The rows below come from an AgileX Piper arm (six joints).
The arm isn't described. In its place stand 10 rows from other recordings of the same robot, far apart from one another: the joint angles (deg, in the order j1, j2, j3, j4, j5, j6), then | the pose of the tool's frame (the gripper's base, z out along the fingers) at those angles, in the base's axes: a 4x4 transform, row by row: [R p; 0 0 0 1], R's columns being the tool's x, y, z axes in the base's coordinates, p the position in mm.
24.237, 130.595, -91.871, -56.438, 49.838, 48.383 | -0.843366 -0.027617 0.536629 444.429; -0.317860 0.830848 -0.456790 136.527; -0.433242 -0.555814 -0.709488 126.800; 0 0 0 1
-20.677, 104.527, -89.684, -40.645, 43.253, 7.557 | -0.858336 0.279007 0.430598 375.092; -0.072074 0.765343 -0.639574 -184.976; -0.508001 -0.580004 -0.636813 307.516; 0 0 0 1
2.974, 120.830, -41.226, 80.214, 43.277, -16.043 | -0.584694 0.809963 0.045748 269.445; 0.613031 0.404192 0.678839 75.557; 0.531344 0.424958 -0.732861 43.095; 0 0 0 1
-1.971, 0.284, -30.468, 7.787, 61.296, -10.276 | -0.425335 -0.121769 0.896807 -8.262; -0.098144 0.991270 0.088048 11.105; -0.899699 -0.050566 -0.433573 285.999; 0 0 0 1
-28.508, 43.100, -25.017, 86.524, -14.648, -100.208 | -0.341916 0.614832 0.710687 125.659; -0.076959 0.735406 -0.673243 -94.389; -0.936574 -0.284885 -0.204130 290.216; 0 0 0 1
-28.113, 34.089, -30.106, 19.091, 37.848, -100.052 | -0.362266 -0.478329 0.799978 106.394; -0.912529 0.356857 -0.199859 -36.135; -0.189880 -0.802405 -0.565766 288.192; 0 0 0 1
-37.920, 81.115, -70.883, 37.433, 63.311, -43.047 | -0.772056 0.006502 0.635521 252.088; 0.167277 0.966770 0.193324 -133.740; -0.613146 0.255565 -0.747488 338.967; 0 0 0 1
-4.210, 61.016, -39.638, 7.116, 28.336, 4.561 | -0.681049 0.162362 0.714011 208.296; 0.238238 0.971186 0.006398 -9.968; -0.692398 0.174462 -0.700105 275.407; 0 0 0 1
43.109, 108.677, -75.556, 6.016, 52.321, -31.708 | -0.310481 -0.948286 0.065991 267.747; -0.931951 0.317339 0.175393 260.971; -0.187264 -0.007045 -0.982284 189.963; 0 0 0 1
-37.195, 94.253, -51.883, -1.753, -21.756, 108.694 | 0.632530 0.030281 0.773943 287.153; 0.719980 -0.391367 -0.573115 -216.626; 0.285542 0.919736 -0.269353 242.512; 0 0 0 1
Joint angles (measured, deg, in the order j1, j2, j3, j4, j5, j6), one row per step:
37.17 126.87 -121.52 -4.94 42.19 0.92
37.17 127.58 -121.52 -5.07 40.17 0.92
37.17 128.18 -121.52 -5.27 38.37 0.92
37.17 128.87 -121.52 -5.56 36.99 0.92
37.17 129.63 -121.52 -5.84 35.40 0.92
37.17 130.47 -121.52 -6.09 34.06 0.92
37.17 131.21 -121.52 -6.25 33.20 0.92
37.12 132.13 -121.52 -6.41 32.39 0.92
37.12 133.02 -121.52 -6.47 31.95 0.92
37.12 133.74 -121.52 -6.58 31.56 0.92
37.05 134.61 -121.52 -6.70 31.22 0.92
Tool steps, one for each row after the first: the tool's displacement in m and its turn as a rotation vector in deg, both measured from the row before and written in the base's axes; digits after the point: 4 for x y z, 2 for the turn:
0.0032 0.0026 -0.0041 0.68 -1.11 0.18
0.0028 0.0021 -0.0033 0.56 -1.07 0.17
0.0026 0.0019 -0.0046 0.19 -0.72 0.14
0.0029 0.0021 -0.0051 0.28 -0.82 0.17
0.0027 0.0020 -0.0061 0.11 -0.54 0.15
0.0021 0.0016 -0.0059 -0.05 -0.18 0.10
0.0026 0.0013 -0.0076 -0.19 0.00 0.05
0.0018 0.0014 -0.0079 -0.32 0.33 0.06
0.0015 0.0011 -0.0064 -0.28 0.20 0.06
0.0020 0.0006 -0.0079 -0.41 0.36 -0.02

